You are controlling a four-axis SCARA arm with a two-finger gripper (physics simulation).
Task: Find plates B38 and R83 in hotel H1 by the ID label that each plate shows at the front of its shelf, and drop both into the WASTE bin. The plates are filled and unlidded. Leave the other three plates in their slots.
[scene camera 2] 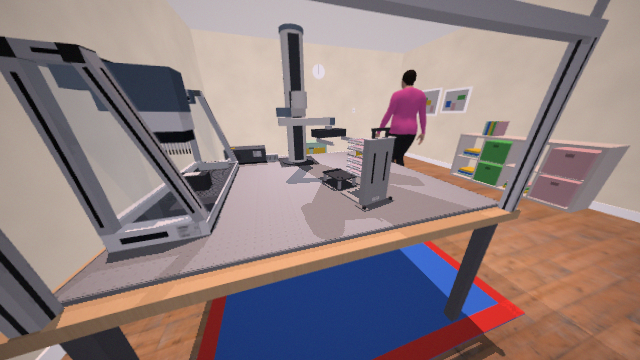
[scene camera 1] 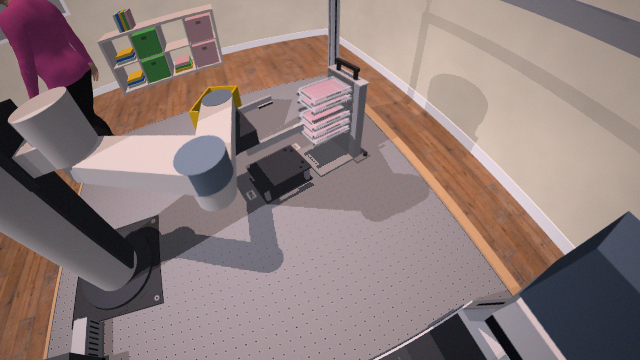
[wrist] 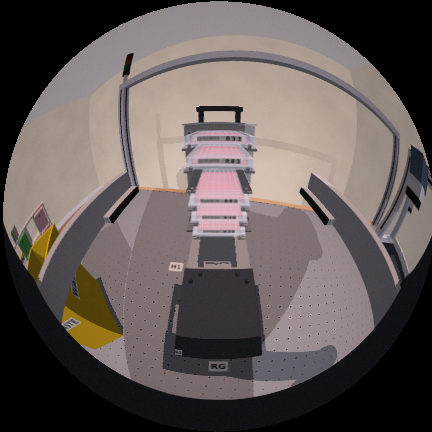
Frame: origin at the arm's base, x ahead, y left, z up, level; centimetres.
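Seen in the pictures: gripper, between the fingertips: (scene camera 2: 346, 142) (scene camera 1: 285, 110) (wrist: 218, 175); arm's base, origin of its link: (scene camera 2: 297, 162) (scene camera 1: 120, 269).
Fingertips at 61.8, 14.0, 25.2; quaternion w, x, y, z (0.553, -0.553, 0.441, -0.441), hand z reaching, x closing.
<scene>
Pixels of each thing's top centre, then the offset from my fingertips to it, as dx, dy, dz. "spot": a spot on its surface instead.
- top plate's label, a spot on its surface: (wrist: 233, 138) spot: +6.7, -0.1, +2.2
- second plate's label, a spot on its surface: (wrist: 233, 161) spot: +6.7, -0.2, -0.7
- third plate, centre of its top: (wrist: 218, 179) (scene camera 1: 324, 111) +12.4, +2.9, -5.8
- fourth plate, centre of its top: (wrist: 218, 194) (scene camera 1: 324, 119) +12.4, +2.9, -8.6
- lowest plate, centre of its top: (wrist: 218, 206) (scene camera 1: 324, 126) +12.4, +2.9, -11.4
- framed machine, a spot on its surface: (scene camera 2: 150, 95) spot: +16.0, -66.3, +17.9
Hotel H1 (scene camera 1: 359, 115) (scene camera 2: 378, 170) (wrist: 220, 127) holds several pink-filled, unlidded plates, with a gap below the second from the top. In the wrist view the top plate's label (wrist: 233, 138) looks like B33 or 833, and the second plate's label (wrist: 233, 161) like R83 or 883; both are blurred. The labels of the third plate (wrist: 218, 186), the fourth plate (wrist: 218, 212) and the lowest plate (wrist: 218, 225) are too blurred to read. My gripper (scene camera 1: 286, 112) (wrist: 218, 175) is open and empty, in front of the hotel. The yellow WASTE bin (scene camera 1: 194, 116) (wrist: 95, 330) is partly hidden by the arm and a finger.
A black stand (scene camera 1: 280, 165) (scene camera 2: 340, 176) (wrist: 218, 305) marked RG is on the bench in front of the hotel. A framed machine (scene camera 2: 150, 95) stands at the left in scene camera 2. A person (scene camera 1: 47, 45) (scene camera 2: 407, 112) in a pink top stands beyond the bench, near shelving (scene camera 1: 111, 61).
</scene>
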